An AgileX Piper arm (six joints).
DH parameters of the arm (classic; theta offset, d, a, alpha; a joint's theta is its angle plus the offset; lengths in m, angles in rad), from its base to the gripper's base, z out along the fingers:
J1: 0 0.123 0 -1.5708
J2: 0.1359 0 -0.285 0
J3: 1.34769 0 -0.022 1.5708
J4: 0 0.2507 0 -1.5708
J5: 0 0 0 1.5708
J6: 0 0.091 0 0
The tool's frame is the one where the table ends.
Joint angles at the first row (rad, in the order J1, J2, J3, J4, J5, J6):
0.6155, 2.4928, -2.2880, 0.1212, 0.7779, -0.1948
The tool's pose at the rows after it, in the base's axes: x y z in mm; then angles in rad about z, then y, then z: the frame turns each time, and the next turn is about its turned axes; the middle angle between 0 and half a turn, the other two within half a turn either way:
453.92 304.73 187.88 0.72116 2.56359 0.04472
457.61 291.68 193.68 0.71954 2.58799 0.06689
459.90 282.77 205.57 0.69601 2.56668 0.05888
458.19 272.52 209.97 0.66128 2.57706 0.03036
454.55 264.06 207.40 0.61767 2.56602 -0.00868
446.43 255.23 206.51 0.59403 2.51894 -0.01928
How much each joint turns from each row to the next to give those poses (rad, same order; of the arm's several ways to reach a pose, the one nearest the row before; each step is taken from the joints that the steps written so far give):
-0.0372, -0.0177, 0.0000, -0.0217, 0.1221, 0.0576
-0.0255, -0.0141, 0.0000, 0.0087, 0.0404, -0.0020
-0.0161, -0.0292, 0.0143, -0.0007, -0.0068, 0.0000
-0.0126, -0.0387, 0.0554, -0.0157, -0.0087, -0.0019
-0.0073, -0.0476, 0.1034, -0.0191, -0.0694, 0.0000
-0.0060, -0.0725, 0.1489, 0.0000, -0.1242, 0.0000

